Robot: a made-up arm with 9 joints.
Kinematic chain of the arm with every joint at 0, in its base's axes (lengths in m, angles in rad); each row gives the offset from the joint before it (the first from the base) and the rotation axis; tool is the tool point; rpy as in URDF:
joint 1: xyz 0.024 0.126 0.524 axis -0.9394 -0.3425 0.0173
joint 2: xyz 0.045 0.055 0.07 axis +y
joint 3: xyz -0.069 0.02 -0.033 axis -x
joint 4: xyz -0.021 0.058 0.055 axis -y
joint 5: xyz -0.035 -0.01 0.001 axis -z
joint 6: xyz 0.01 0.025 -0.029 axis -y
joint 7: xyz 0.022 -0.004 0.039 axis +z
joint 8: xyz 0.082 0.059 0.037 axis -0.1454 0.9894 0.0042
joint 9: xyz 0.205 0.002 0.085 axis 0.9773 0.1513 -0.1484
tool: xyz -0.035 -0.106 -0.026 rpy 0 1.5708 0
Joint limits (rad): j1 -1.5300..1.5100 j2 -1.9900..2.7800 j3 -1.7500..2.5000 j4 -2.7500..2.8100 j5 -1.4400..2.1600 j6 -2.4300..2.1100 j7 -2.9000..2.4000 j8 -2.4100..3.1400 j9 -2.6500..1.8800
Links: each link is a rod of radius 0.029 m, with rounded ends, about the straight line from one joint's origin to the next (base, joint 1, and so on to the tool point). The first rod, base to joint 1, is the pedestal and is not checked.
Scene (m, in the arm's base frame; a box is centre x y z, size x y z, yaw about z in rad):
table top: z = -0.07
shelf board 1: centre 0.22 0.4 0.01 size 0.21 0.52 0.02 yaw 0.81
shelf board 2: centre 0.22 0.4 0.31 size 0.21 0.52 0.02 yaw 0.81
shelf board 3: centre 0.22 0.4 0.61 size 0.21 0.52 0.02 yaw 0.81
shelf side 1: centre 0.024 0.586 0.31 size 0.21 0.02 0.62 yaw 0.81
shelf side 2: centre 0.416 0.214 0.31 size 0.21 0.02 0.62 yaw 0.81
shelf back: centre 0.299 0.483 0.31 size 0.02 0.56 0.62 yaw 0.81
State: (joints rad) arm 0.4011 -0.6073 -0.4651 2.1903 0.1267 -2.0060 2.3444 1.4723 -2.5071
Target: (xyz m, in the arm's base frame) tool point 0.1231 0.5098 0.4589
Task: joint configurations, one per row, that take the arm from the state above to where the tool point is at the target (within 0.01 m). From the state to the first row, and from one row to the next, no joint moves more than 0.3 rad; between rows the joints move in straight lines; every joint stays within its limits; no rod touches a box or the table.
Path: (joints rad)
1: 0.1630 -0.5073 -0.3967 2.2183 -0.0352 -1.9887 2.3560 1.6510 -2.5547
2: -0.0751 -0.4072 -0.3284 2.2464 -0.1971 -1.9713 2.3676 1.8296 -2.6024
3: -0.3131 -0.3072 -0.2600 2.2744 -0.3591 -1.9540 2.3791 2.0083 -2.6500
4: -0.1074 -0.5972 -0.2453 2.3911 -0.3174 -1.8238 2.1149 1.7425 -2.4655
5: 0.0984 -0.8873 -0.2306 2.5079 -0.2758 -1.6935 1.8507 1.4768 -2.2811

